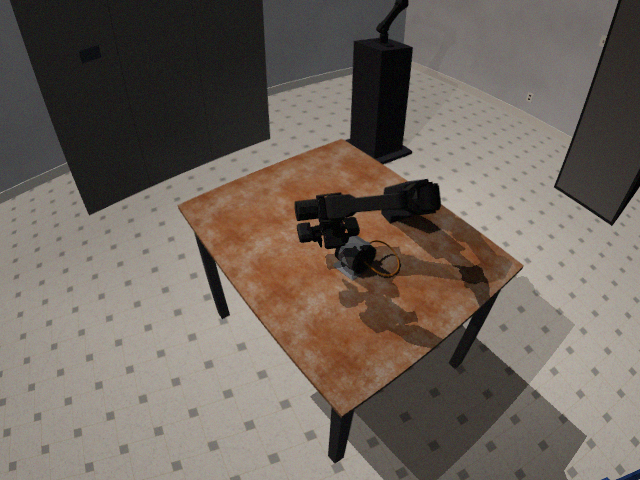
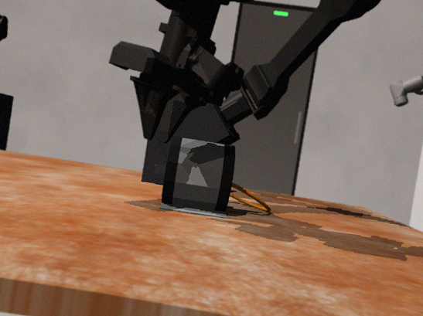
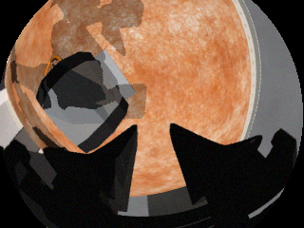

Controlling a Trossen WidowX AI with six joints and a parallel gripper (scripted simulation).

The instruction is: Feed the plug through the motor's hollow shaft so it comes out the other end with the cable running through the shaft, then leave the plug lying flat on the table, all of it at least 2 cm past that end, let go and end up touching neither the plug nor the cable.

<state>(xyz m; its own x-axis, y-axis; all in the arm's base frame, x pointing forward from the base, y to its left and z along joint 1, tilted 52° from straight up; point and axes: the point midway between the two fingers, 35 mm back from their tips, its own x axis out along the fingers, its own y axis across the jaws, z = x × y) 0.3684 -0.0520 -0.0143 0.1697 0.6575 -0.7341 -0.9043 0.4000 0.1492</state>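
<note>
My hand is 8 cm past the grey plug and 7 cm above it.
</note>
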